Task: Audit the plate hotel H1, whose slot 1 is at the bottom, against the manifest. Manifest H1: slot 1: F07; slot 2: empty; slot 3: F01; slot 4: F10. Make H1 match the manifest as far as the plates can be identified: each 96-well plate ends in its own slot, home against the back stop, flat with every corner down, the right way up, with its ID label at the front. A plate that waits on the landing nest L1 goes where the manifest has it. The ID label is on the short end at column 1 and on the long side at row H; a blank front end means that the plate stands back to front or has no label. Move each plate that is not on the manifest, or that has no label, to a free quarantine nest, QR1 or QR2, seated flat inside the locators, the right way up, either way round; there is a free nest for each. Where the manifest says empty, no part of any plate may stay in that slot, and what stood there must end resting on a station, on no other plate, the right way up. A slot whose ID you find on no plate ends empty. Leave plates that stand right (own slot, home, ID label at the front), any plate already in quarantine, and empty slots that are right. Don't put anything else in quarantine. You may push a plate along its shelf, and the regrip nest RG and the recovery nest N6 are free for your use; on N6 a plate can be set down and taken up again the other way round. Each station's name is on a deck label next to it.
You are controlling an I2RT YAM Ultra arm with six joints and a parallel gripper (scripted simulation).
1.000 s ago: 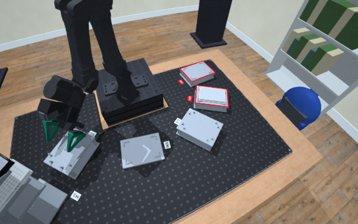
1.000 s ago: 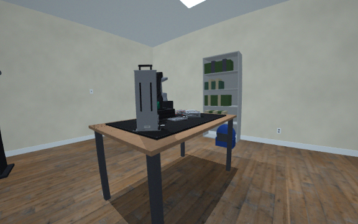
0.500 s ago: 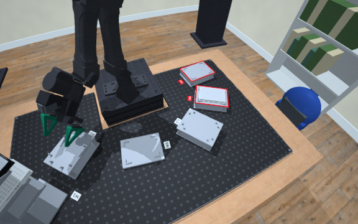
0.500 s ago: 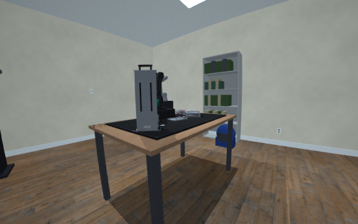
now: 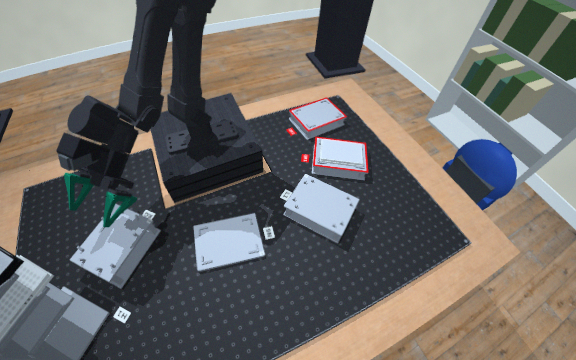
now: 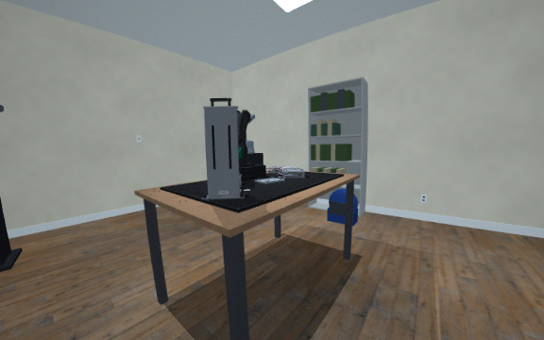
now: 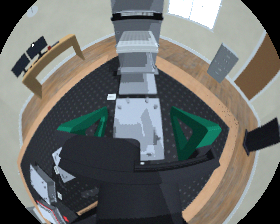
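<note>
Right now the plate hotel H1 is 20 cm ahead of my hand, 18 cm to the right of it and 4 cm above it. Round my hand: N6 label 8 cm ahead, 36 cm to the left, 16 cm below; H1 deck label 17 cm ahead, 2 cm to the right, 16 cm below; red-framed quarantine nest 27 cm behind, 66 cm to the left, 13 cm below.
</note>
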